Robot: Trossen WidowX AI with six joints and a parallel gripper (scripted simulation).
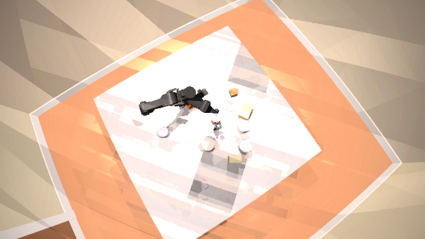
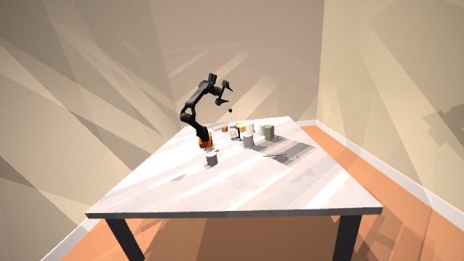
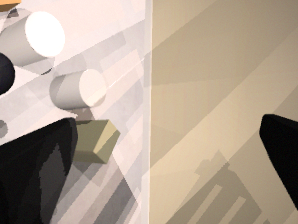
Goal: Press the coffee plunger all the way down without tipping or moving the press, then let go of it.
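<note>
Right now my gripper tip is 250 mm above the coffee press, 20 mm to the right of it and 10 mm past it. The rest, counted from my gripper tip: grey cylinder (350 mm below, 320 mm to the right, 160 mm behind); orange block (360 mm below, 260 mm to the left, 50 mm ahead); pale yellow block (330 mm below, 280 mm ahead, 20 mm to the right).
</note>
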